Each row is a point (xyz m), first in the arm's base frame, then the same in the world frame.
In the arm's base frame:
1: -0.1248 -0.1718 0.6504
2: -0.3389 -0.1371 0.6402
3: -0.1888 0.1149 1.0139
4: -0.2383 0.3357 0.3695
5: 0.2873 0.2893 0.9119
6: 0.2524 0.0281 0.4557
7: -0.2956 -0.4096 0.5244
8: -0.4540 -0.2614 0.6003
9: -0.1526 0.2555 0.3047
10: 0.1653 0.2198 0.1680
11: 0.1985 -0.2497 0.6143
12: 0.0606 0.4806 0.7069
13: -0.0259 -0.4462 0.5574
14: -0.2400 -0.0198 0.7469
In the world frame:
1: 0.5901 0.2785 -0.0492
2: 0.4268 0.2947 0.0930
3: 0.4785 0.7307 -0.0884
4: 0.0700 0.2381 -0.3270
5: 0.6245 0.6851 -0.5824
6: 0.6235 0.1643 -0.5031
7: 0.6019 0.0748 0.1956
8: 0.4257 0.2131 0.2467
9: 0.1571 0.1417 -0.3600
10: 0.3356 -0.0139 -0.6149
11: 0.8363 0.1968 -0.2604
12: 0.2773 0.5892 -0.5676
13: 0.8098 0.0757 0.0168
14: 0.4458 0.4349 -0.0290

